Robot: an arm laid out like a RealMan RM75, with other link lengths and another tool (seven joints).
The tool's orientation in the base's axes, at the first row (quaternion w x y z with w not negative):
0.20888, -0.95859, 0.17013, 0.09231
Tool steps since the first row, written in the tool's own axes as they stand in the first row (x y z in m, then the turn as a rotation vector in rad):
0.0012, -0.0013, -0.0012, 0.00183, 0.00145, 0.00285
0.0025, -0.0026, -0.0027, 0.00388, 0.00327, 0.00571
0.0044, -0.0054, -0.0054, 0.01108, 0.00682, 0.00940
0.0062, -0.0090, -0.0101, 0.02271, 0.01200, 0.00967
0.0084, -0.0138, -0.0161, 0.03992, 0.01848, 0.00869
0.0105, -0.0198, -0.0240, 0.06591, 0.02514, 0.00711
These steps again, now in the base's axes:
0.0017, 0.0002, 0.0013, 0.00086, -0.00054, -0.00354
0.0035, 0.0003, 0.0028, 0.00179, -0.00145, -0.00728
0.0066, 0.0010, 0.0057, 0.00677, -0.00496, -0.01368
0.0101, 0.0015, 0.0108, 0.01561, -0.01261, -0.01872
0.0145, 0.0024, 0.0174, 0.02927, -0.02353, -0.02451
0.0195, 0.0035, 0.0262, 0.05105, -0.03738, -0.03200

